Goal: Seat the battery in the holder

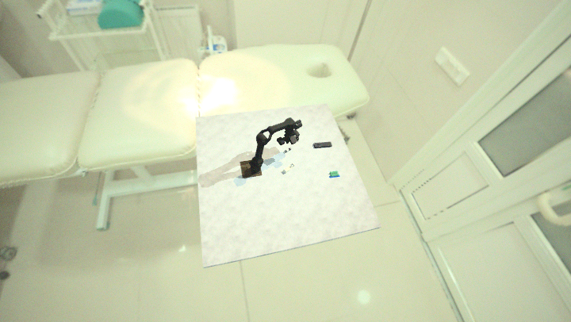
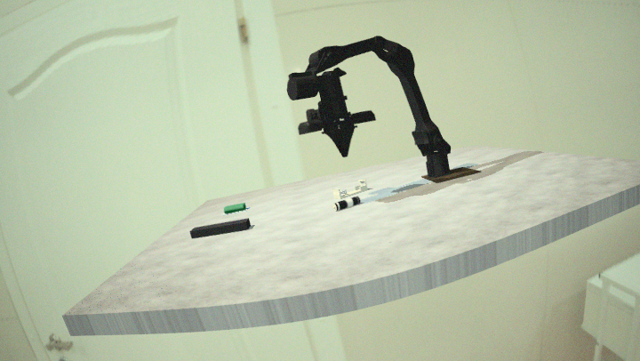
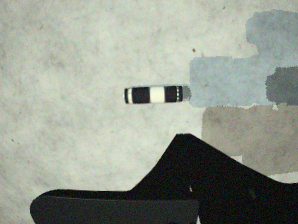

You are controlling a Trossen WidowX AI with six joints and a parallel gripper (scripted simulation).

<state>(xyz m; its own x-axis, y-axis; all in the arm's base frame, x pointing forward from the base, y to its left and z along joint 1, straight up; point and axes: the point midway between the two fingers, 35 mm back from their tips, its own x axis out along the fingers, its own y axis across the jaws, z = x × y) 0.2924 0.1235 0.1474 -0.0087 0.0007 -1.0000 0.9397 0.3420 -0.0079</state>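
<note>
The battery lies 2 cm ahead of my gripper tip, 1 cm to the left of it and 11 cm below it. The rest, counted from my gripper tip: black bar (34 cm ahead, 10 cm below).
</note>
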